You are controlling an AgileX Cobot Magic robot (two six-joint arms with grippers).
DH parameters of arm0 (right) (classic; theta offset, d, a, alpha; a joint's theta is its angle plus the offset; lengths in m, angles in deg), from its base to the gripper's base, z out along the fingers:
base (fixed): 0 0 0 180
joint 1: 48.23 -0.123 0 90
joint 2: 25.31 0 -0.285 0
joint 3: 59.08 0 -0.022 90
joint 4: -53.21 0.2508 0 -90
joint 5: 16.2 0 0.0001 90
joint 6: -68.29 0.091 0 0
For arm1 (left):
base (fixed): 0 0 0 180
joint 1: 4.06 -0.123 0 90
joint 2: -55.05 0 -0.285 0
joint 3: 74.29 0 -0.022 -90
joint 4: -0.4 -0.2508 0 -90
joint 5: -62.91 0 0.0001 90
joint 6: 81.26 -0.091 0 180
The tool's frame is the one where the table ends.
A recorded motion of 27 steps. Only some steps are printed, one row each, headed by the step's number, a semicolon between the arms.
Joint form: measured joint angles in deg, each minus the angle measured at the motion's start. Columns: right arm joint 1, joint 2, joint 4, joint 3, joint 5, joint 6; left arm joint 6, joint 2, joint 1, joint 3, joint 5, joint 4.
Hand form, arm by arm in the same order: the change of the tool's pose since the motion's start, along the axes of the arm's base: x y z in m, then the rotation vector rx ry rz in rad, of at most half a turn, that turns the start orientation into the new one. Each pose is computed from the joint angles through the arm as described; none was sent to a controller.
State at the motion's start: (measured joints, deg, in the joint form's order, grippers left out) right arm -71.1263 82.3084 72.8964 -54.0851 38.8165 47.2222; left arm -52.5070 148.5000 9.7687 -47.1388 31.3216 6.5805
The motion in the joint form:
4: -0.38 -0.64 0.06 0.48 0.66 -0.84; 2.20 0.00 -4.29 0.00 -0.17 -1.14
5: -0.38 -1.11 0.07 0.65 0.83 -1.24; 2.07 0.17 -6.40 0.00 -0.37 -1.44
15: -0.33 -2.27 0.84 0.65 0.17 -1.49; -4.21 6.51 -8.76 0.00 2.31 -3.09
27: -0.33 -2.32 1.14 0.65 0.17 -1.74; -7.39 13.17 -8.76 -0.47 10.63 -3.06
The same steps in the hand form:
4: -0.0045 0.0009 0.0015 -0.0024 0.0033 0.0235; 0.0046 0.0219 -0.0002 0.0001 0.0050 0.0984
5: -0.0060 0.0003 0.0035 -0.0017 -0.0011 0.0309; 0.0063 0.0325 -0.0012 0.0065 0.0102 0.1303
15: -0.0073 0.0002 0.0109 0.0199 -0.0272 0.0254; 0.0204 0.0447 -0.0319 0.0890 0.0564 0.0593
27: -0.0075 0.0005 0.0114 0.0242 -0.0277 0.0275; 0.0400 0.0436 -0.0603 0.1133 0.0132 0.0177

